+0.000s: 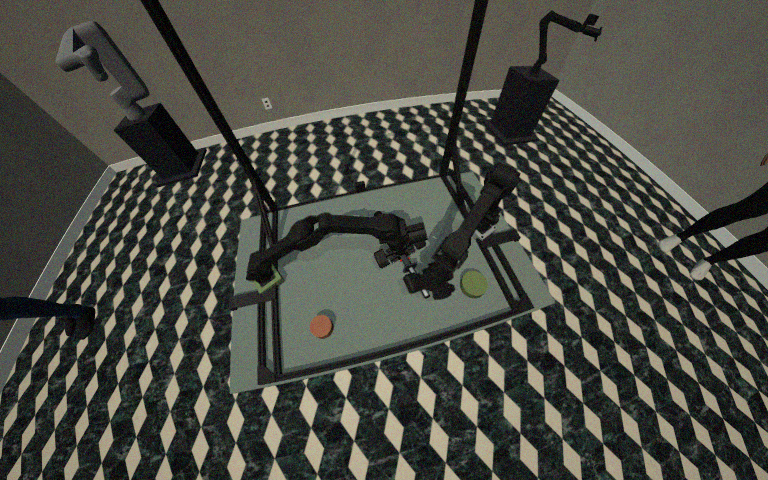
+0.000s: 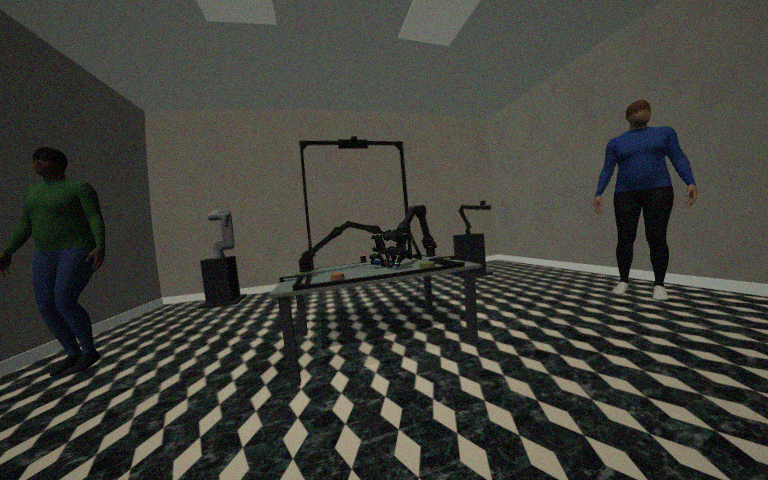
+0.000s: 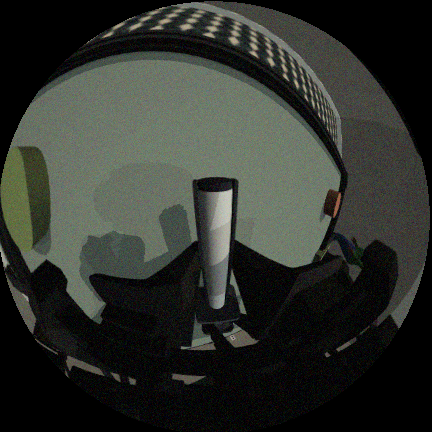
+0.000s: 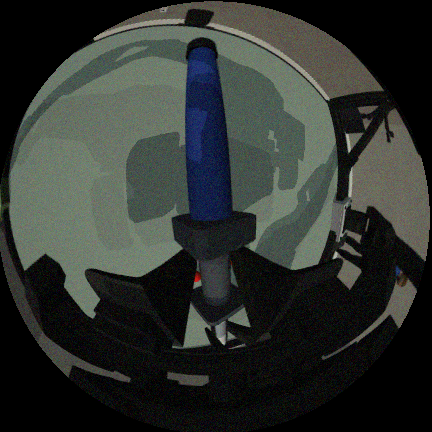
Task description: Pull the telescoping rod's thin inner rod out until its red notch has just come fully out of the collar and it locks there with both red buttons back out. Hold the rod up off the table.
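The rod's blue handle has a dark block at its end, then a grey tube and a dark collar. My right gripper is shut on the grey tube between block and collar. A red button shows left of the tube, with a faint red speck at its right. The white inner rod leaves the collar. My left gripper is shut on it near its black-capped end. The rod is above the table. I cannot make out the red notch.
A green disc lies beside my left gripper. An orange disc lies near the table's front edge, left of the grippers. Black frame posts rise at the table's sides. Both forearms reach close together over the middle.
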